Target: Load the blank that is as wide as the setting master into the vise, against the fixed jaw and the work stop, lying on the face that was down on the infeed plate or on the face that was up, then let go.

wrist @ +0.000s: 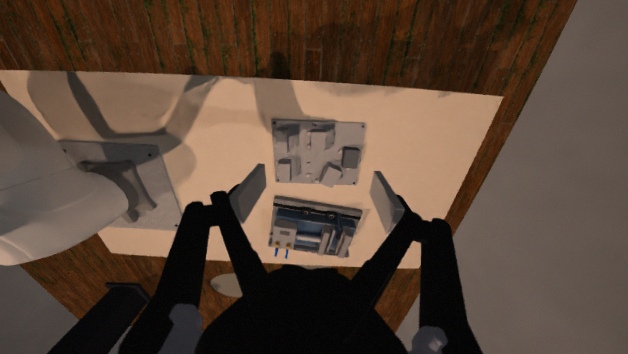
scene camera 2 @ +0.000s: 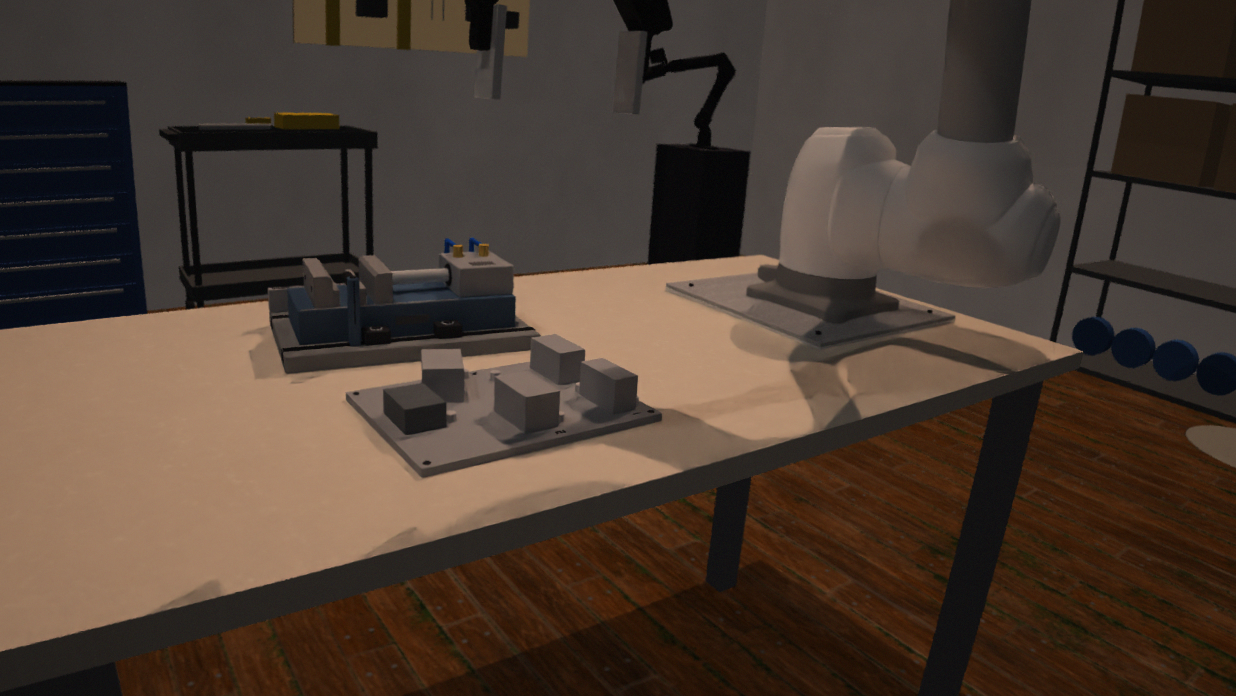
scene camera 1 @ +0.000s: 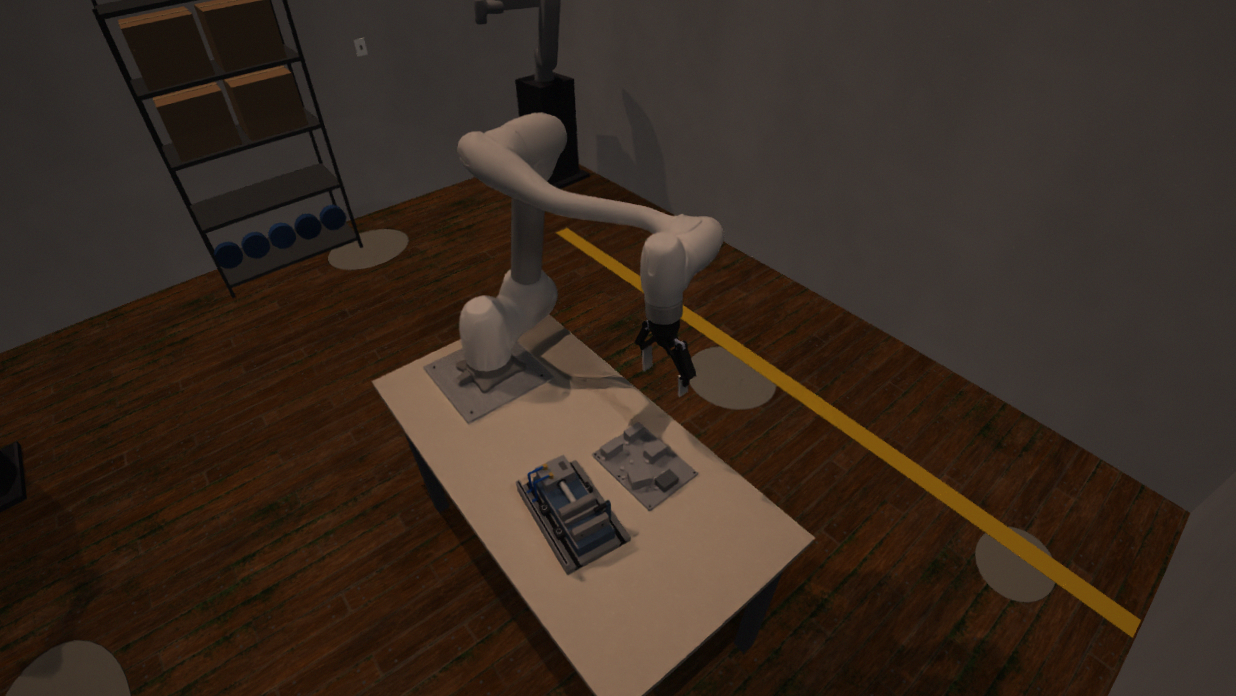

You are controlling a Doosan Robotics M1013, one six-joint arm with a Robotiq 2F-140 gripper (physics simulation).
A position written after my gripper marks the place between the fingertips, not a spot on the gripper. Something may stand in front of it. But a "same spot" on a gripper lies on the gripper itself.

My gripper shows in the wrist view, in scene camera 2 and in scene camera 1 (664, 380). One and the same spot on an infeed plate: (scene camera 2: 480, 435) is (wrist: 338, 136). One and the same spot on my gripper: (scene camera 2: 634, 46) is (wrist: 245, 194).
